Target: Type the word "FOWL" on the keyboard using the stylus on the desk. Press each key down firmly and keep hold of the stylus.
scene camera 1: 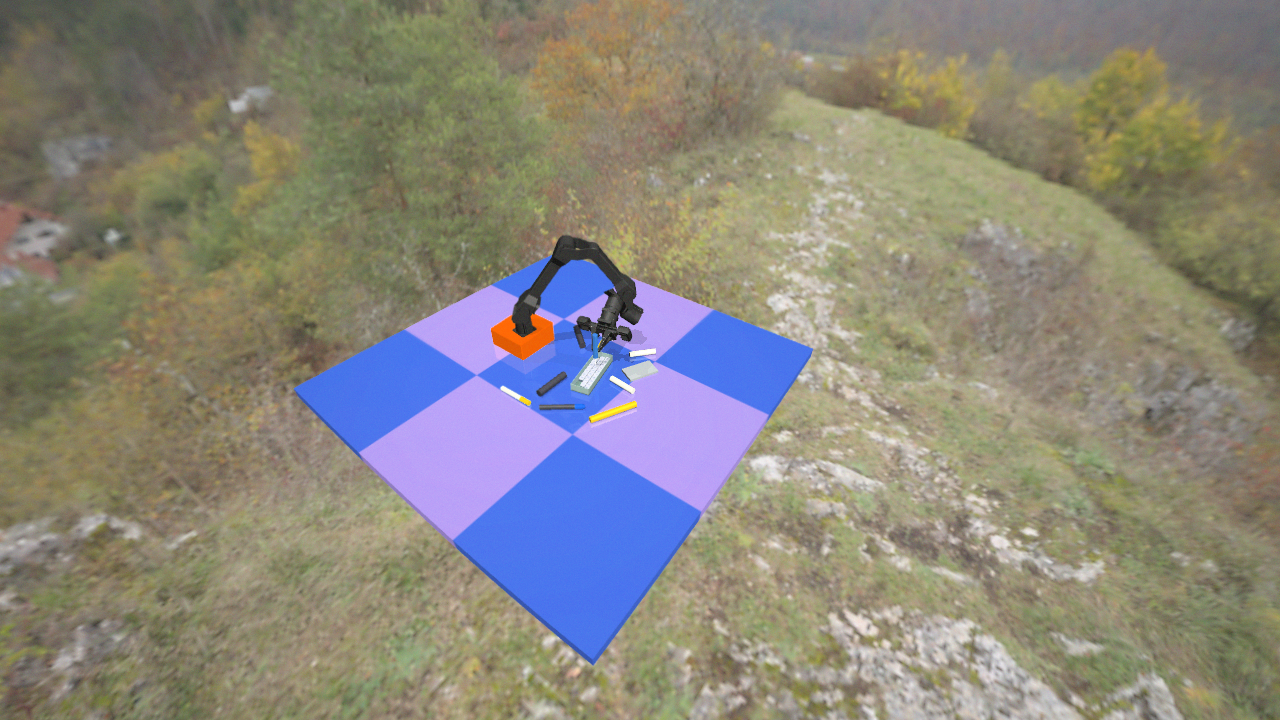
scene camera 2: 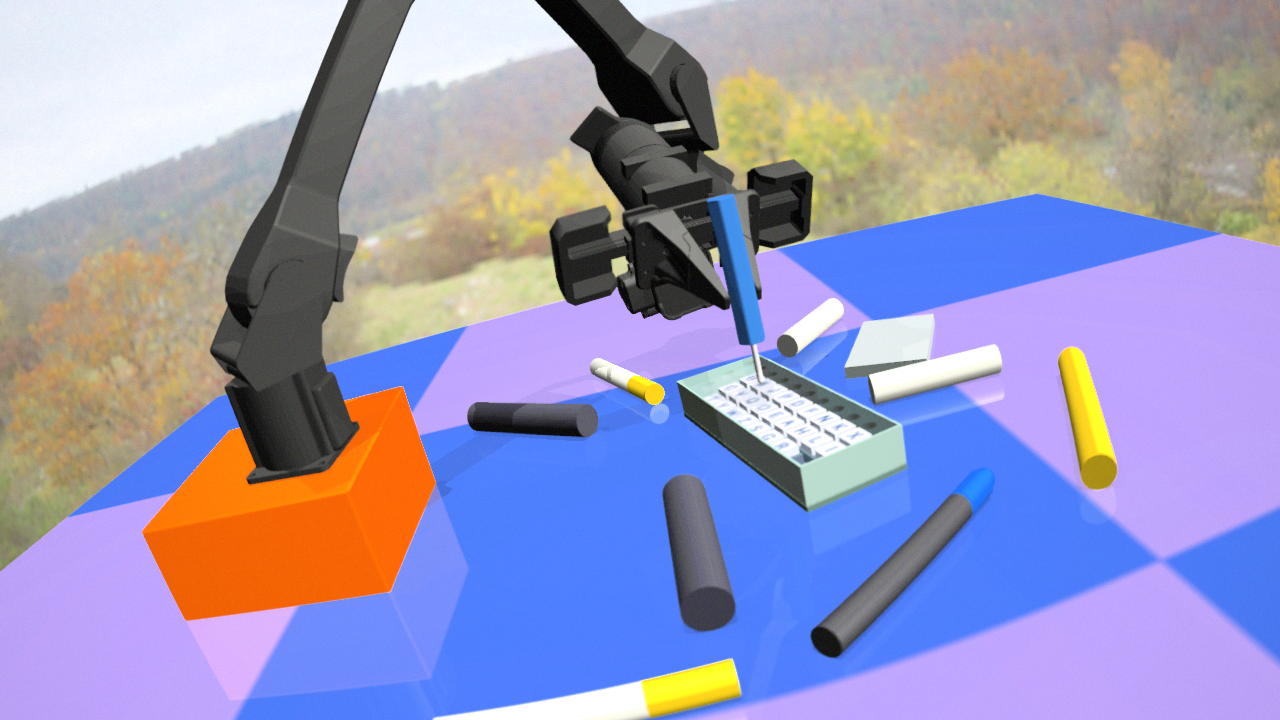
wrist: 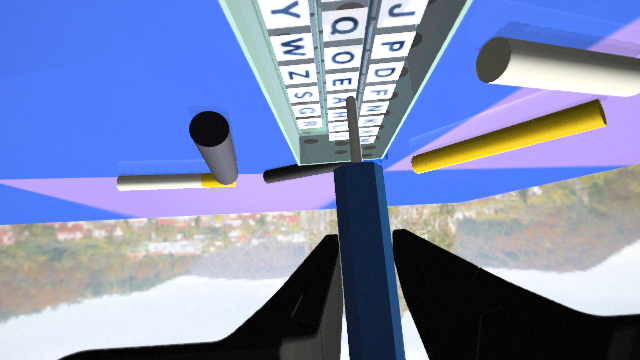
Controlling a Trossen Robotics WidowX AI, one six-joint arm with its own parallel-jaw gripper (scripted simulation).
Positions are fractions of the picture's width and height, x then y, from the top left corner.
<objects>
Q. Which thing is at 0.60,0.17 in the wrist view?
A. A keyboard end wall.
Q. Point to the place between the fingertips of the gripper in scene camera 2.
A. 0.58,0.42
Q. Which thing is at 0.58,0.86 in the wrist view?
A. A blue stylus.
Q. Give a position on a white stick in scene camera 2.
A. At 0.70,0.53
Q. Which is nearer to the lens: the white stick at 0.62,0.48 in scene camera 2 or the yellow stick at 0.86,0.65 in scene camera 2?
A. The yellow stick.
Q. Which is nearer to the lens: the blue stylus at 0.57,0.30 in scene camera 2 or the yellow stick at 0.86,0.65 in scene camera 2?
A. The yellow stick.
</objects>
